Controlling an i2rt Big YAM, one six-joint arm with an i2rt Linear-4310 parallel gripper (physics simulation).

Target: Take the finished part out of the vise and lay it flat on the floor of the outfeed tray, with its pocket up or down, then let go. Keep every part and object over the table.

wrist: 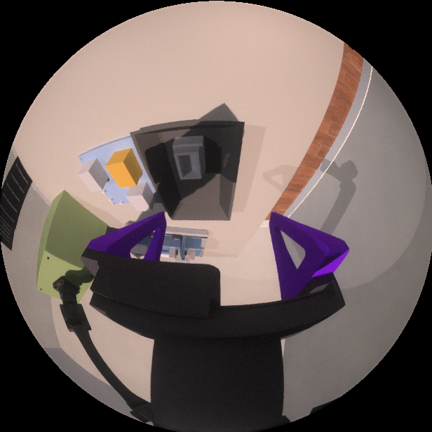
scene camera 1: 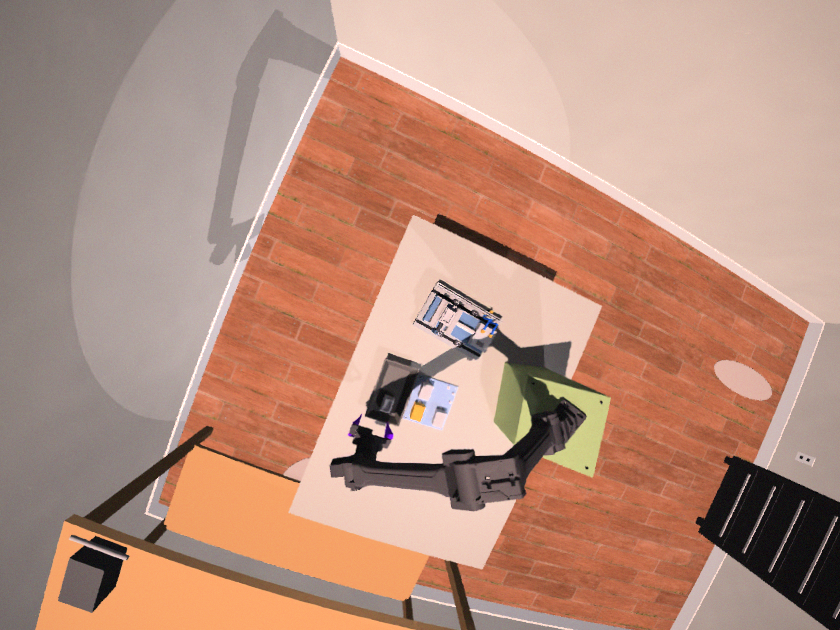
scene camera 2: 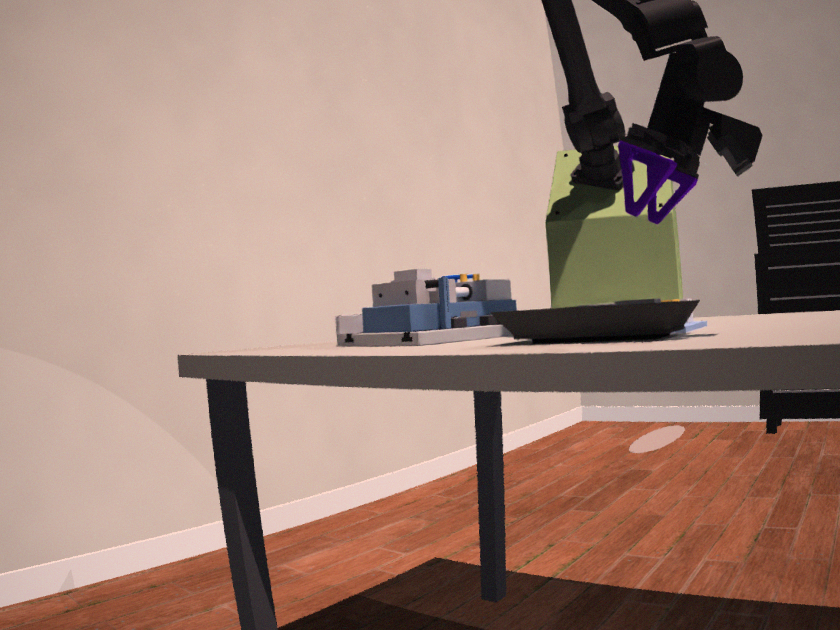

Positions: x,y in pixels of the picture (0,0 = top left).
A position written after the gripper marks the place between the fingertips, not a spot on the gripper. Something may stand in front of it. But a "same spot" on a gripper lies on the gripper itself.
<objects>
gripper: wrist; scene camera 1 374,418; scene camera 2
same spot on gripper: (wrist: pixel 183 289) = (scene camera 2: pixel 691 164)
</objects>
